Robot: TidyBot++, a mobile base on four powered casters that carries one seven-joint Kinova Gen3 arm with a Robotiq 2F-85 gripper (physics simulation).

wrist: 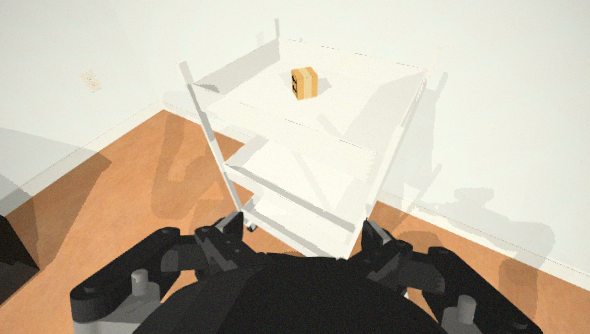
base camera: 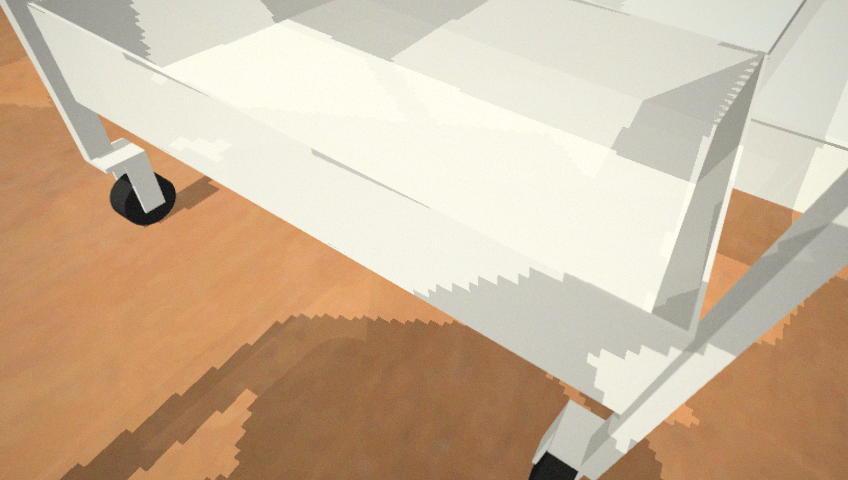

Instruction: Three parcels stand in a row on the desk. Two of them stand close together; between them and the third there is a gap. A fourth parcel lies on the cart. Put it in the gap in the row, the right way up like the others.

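Frame: origin at the arm's base, x down, y left, z ahead, level; metres.
Seen in the pictures: gripper, fingertip midpoint: (wrist: 302,229).
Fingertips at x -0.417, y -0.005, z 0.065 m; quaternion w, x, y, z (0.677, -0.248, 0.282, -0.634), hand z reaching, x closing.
Note:
Pixels of each thing's top centre, then the offset from my fingertips to it. "*": a spot on its surface instead. Level surfaces: height alone.
- fourth parcel, top centre: (wrist: 304,72) dx +0.095, dy -0.010, dz +0.441 m
- cart caster, surface spot: (base camera: 142,199) * dx +0.778, dy +0.224, dz +0.377 m
- wooden floor, surface height: dx +0.814 m
- outlet, top centre: (wrist: 84,72) dx +0.357, dy +1.275, dz +1.141 m
The fourth parcel (wrist: 305,83), a small orange-yellow box with a paler tape band, sits on the top tray of the white cart in the wrist view, toward its back left. Black marks show on its left face; I cannot tell which way up it is. The cart (base camera: 267,172) (wrist: 208,127) fills much of the base camera view, where a lower tray shows close up. My gripper (wrist: 302,229) is open, with no thing between its fingers. It is on the near side of the cart, apart from the parcel. The desk and its three parcels do not show.
The cart's corner posts rise above the top tray's rim. A cart caster (base camera: 142,199) stands on the wooden floor (base camera: 178,285). Walls stand behind and left of the cart, with an outlet (wrist: 91,81) on the left. A dark object (wrist: 15,260) shows at the left edge.

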